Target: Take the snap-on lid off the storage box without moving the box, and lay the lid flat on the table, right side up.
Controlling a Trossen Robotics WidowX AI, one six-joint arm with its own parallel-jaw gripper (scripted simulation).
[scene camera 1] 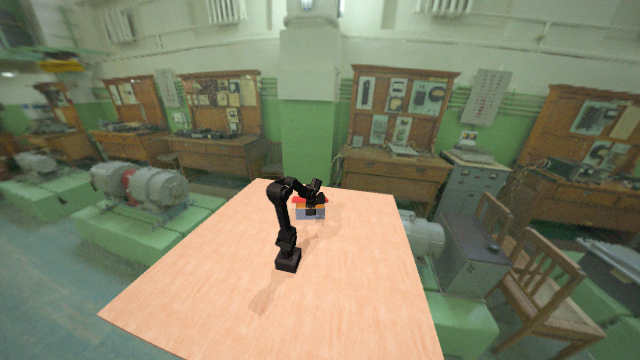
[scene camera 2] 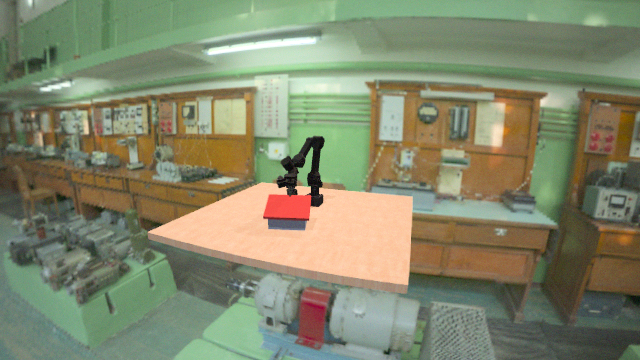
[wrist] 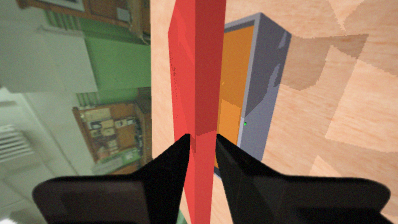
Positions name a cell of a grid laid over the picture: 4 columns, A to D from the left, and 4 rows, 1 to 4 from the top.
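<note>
A storage box (wrist: C1) and a red lid (scene camera 2: B3) are visible, as is my gripper (wrist: C3).
</note>
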